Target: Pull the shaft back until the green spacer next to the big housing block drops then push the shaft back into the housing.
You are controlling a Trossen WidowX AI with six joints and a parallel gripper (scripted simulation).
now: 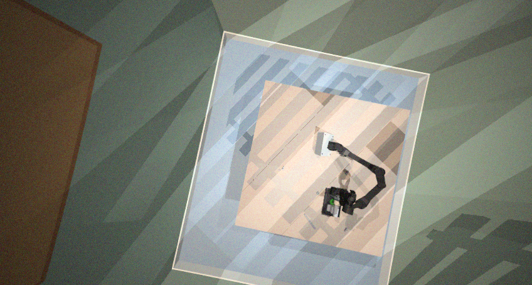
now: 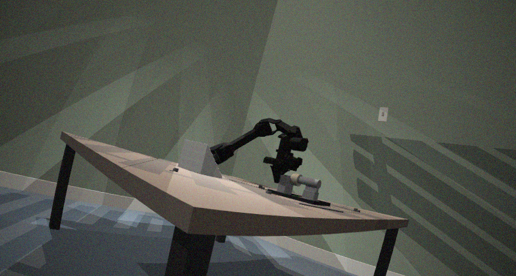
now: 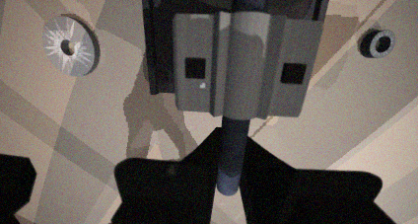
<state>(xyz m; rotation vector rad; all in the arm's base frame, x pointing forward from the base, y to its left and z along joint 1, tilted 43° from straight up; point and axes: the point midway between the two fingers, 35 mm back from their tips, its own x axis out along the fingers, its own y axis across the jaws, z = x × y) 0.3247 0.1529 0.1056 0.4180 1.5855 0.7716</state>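
Now: the dark shaft 5 cm ahead of my gripper tip, 3 cm above it and 1 cm to the left of it. The rest, counted from my gripper tip: green spacer: 13 cm ahead, 4 cm below, 2 cm to the left.
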